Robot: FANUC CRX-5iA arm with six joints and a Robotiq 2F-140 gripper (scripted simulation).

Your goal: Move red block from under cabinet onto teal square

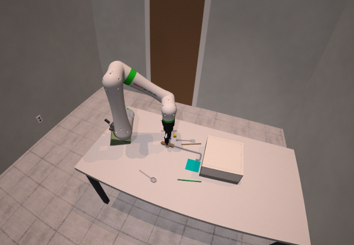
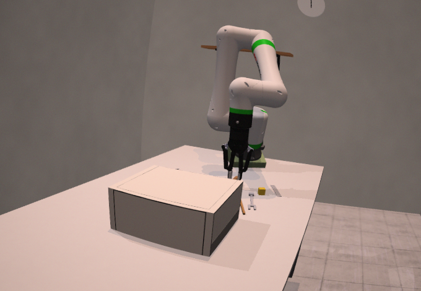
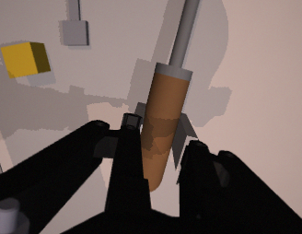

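The teal square lies 270 mm ahead of my hand, 80 mm to the right of it and 40 mm below it. From my hand the other things lie so: yellow cube 130 mm to the left, 30 mm below; then hook tool 130 mm ahead, 10 mm to the right, 20 mm below; then grey wrench 110 mm ahead, 130 mm to the left, 30 mm below.
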